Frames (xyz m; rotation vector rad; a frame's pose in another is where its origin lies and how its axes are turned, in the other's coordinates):
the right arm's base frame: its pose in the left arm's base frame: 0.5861 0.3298 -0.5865 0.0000 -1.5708 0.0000
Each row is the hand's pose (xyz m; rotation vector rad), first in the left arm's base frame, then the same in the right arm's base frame.
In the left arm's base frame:
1: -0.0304 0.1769 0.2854 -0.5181 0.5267 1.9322
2: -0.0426 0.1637 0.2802 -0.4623 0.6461 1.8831
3: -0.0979 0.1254 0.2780 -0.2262 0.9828 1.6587
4: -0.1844 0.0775 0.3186 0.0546 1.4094 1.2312
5: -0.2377 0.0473 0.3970 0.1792 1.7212 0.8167
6: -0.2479 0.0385 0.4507 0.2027 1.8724 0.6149
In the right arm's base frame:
1: 0.8719 -0.1529 0.6165 1.1572 1.4377 2.0052
2: 0.8667 -0.1661 0.6287 1.1861 1.5829 1.9580
3: 0.8645 -0.2044 0.6840 1.2700 2.0492 1.6711
4: 0.9051 -0.2523 0.7705 -1.2212 -2.6480 -1.1175
5: 0.9835 -0.2825 0.8238 -0.8828 -2.7214 -0.5651
6: 1.0372 -0.2913 0.8340 -0.6929 -2.6875 -0.3494

